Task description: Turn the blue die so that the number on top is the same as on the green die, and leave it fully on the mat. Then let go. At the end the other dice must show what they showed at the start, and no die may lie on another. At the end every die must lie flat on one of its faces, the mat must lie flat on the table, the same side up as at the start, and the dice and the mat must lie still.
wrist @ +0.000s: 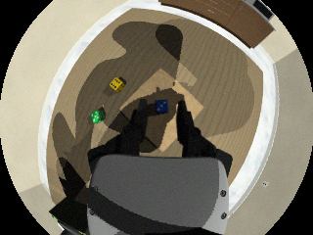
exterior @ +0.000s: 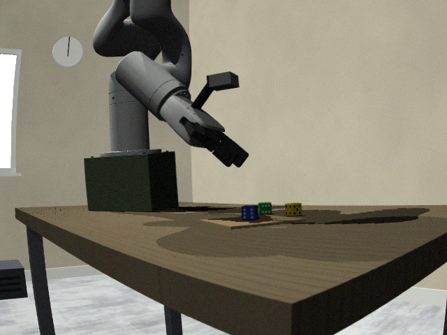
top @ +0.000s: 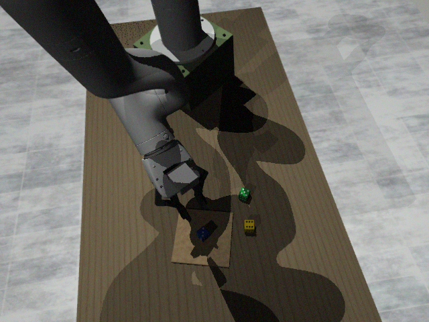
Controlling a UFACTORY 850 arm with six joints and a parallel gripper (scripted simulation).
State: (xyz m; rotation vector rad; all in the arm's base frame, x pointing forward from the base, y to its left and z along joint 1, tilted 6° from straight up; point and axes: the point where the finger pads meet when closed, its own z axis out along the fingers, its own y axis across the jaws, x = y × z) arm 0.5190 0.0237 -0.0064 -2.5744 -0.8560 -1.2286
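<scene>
Right now the blue die is 10 cm below my hand, 3 cm ahead of it and 2 cm to the left of it. Round my hand: tan mat (12 cm below, 3 cm ahead, 2 cm to the left); yellow die (13 cm to the left, 11 cm below, 1 cm ahead); green die (13 cm to the left, 11 cm below, 8 cm behind).
</scene>
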